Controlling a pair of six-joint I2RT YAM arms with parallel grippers.
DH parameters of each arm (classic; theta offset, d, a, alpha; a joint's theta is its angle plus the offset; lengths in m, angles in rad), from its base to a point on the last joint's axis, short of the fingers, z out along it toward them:
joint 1: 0 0.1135 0.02 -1.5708
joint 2: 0 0 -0.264 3.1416
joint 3: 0.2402 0 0.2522 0
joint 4: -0.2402 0 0.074 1.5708
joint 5: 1.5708 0 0 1.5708
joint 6: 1.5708 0.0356 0 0
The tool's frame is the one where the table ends.
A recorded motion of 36 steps. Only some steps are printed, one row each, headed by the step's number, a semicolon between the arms.
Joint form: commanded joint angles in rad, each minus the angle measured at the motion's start. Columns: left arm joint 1, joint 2, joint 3, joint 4, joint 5, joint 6; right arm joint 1, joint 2, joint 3, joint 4, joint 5, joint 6.
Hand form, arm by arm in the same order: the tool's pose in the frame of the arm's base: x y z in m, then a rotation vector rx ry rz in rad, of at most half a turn. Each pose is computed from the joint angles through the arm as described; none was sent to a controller.
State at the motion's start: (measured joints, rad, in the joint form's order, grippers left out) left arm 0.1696 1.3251 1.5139 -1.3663 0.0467 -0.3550; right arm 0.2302 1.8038 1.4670 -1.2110 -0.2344 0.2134
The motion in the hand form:
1: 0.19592 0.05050 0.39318 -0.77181 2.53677 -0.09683; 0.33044 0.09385 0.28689 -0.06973 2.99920 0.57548
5: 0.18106 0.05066 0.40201 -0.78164 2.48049 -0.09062; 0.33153 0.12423 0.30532 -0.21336 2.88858 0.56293
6: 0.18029 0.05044 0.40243 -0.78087 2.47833 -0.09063; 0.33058 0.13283 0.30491 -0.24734 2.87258 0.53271
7: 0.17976 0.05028 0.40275 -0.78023 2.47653 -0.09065; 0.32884 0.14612 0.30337 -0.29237 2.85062 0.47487
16: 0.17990 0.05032 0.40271 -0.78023 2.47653 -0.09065; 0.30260 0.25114 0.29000 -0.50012 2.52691 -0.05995
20: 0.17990 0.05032 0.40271 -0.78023 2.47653 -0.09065; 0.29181 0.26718 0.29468 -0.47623 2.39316 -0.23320
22: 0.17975 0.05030 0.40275 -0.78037 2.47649 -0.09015; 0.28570 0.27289 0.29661 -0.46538 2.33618 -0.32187
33: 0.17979 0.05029 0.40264 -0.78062 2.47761 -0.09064; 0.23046 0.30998 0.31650 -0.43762 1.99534 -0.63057
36: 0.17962 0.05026 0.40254 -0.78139 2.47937 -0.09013; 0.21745 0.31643 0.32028 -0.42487 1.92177 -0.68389
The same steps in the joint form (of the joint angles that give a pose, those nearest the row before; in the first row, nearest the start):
1: 0.0920 -0.0908 0.0084 -0.0015 0.0061 0.0126; 0.0111 -0.0298 0.1488 -0.0271 -0.1148 0.0122
5: 0.1133 -0.1411 0.0084 -0.0015 0.0065 0.0126; 0.0969 -0.0297 0.2121 0.0271 -0.0835 0.0133
6: 0.1133 -0.1438 0.0084 -0.0019 0.0065 0.0126; 0.1232 -0.0282 0.2114 0.0458 -0.0565 0.0137
7: 0.1133 -0.1457 0.0084 -0.0019 0.0065 0.0126; 0.1644 -0.0237 0.2098 0.0721 -0.0057 0.0168
16: 0.1133 -0.1453 0.0084 -0.0015 0.0065 0.0126; 0.4902 0.0412 0.2090 0.2915 0.5447 0.0393
20: 0.1133 -0.1453 0.0084 -0.0015 0.0065 0.0126; 0.5554 0.0408 0.2091 0.3303 0.7485 0.0393
22: 0.1133 -0.1457 0.0084 -0.0019 0.0061 0.0126; 0.5840 0.0408 0.2098 0.3323 0.8461 0.0385
33: 0.1133 -0.1454 0.0084 -0.0027 0.0065 0.0126; 0.7824 0.0179 0.2109 0.3452 1.3085 0.0275
36: 0.1133 -0.1453 0.0084 -0.0046 0.0061 0.0126; 0.8240 0.0145 0.2110 0.3437 1.4042 0.0271

